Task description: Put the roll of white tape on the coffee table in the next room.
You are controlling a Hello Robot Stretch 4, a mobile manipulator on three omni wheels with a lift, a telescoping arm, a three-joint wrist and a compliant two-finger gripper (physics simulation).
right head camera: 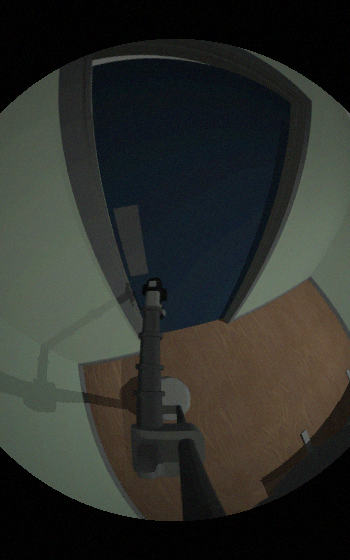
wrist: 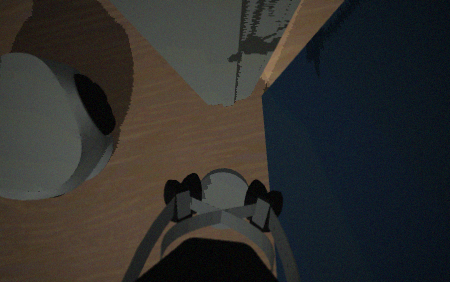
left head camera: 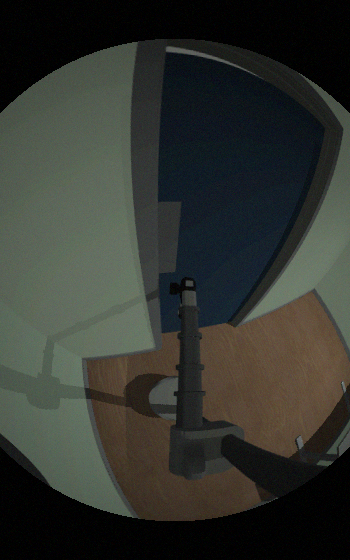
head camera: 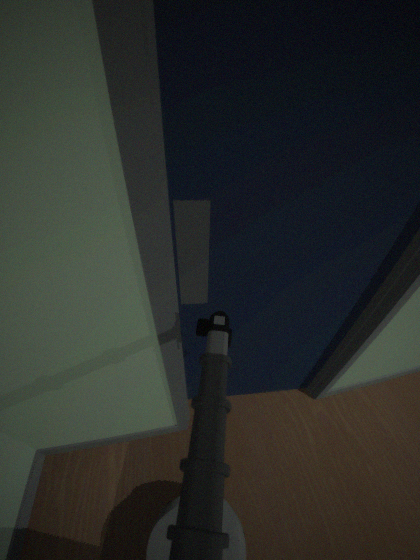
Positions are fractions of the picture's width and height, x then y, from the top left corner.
In view: the gripper (wrist: 0.50,0.68), a roll of white tape (wrist: 0.50,0.67) and a dark blue door (head camera: 0.63,0.28).
The dark blue door shows as well in the right head camera view (right head camera: 0.57,0.29), in the wrist view (wrist: 0.78,0.44) and in the left head camera view (left head camera: 0.66,0.30).
